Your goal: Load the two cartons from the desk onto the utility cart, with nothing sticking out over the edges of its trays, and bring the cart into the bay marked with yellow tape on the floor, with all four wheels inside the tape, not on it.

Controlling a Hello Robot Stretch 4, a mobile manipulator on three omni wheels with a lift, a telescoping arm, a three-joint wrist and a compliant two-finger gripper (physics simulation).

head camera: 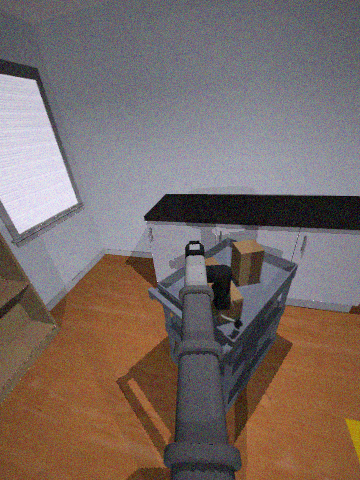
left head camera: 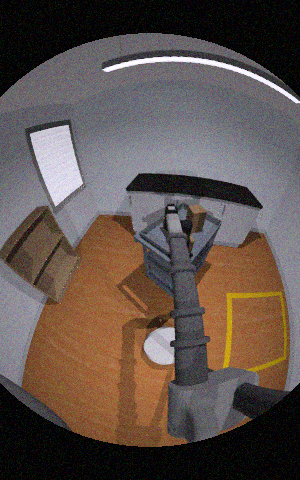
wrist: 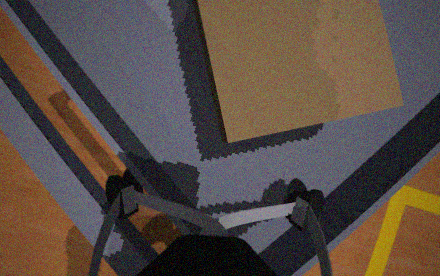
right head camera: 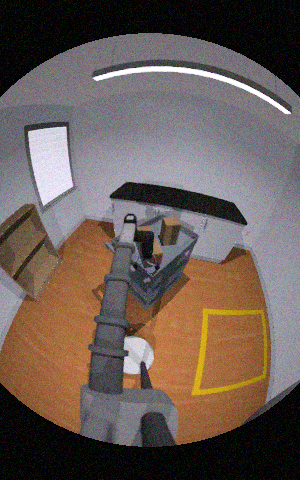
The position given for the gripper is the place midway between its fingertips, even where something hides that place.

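You'd find the gripper [wrist: 217, 189] in the wrist view, and there's a yellow tape bay [right head camera: 205, 311] as well. Then there's a window [head camera: 46, 194], and the left head camera has that window [left head camera: 51, 145] too, same as the right head camera does, with the window [right head camera: 47, 147].
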